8 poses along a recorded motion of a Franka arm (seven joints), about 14 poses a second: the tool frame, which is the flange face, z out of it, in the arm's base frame.
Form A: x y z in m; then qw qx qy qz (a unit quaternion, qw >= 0).
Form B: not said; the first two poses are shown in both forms.
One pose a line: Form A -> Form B
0.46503 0.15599 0.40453 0.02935 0.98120 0.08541 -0.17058 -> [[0.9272 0.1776 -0.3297 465.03], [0.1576 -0.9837 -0.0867 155.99], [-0.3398 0.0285 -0.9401 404.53], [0 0 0 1]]
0.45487 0.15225 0.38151 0.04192 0.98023 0.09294 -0.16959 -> [[0.9252 0.1964 -0.3247 454.87], [0.1680 -0.9792 -0.1137 152.25], [-0.3403 0.0507 -0.9390 381.51], [0 0 0 1]]
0.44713 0.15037 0.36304 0.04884 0.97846 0.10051 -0.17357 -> [[0.9195 0.2136 -0.3298 447.13], [0.1797 -0.9750 -0.1305 150.37], [-0.3495 0.0607 -0.9350 363.04], [0 0 0 1]]
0.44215 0.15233 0.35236 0.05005 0.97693 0.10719 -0.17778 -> [[0.9138 0.2272 -0.3366 442.15], [0.1916 -0.9720 -0.1359 152.33], [-0.3581 0.0597 -0.9318 352.36], [0 0 0 1]]
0.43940 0.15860 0.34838 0.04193 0.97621 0.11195 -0.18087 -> [[0.9095 0.2337 -0.3437 439.40], [0.2034 -0.9714 -0.1224 158.60], [-0.3625 0.0414 -0.9311 348.38], [0 0 0 1]]
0.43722 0.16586 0.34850 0.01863 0.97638 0.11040 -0.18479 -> [[0.9073 0.2225 -0.3567 437.22], [0.2087 -0.9749 -0.0772 165.86], [-0.3650 -0.0044 -0.9310 348.50], [0 0 0 1]]
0.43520 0.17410 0.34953 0.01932 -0.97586 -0.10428 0.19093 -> [[0.9053 0.1961 -0.3767 435.20], [0.2109 -0.9775 -0.0021 174.10], [-0.3686 -0.0775 -0.9263 349.53], [0 0 0 1]]
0.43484 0.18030 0.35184 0.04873 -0.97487 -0.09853 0.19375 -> [[0.9055 0.1732 -0.3874 434.84], [0.2110 -0.9758 0.0568 180.30], [-0.3682 -0.1332 -0.9202 351.84], [0 0 0 1]]
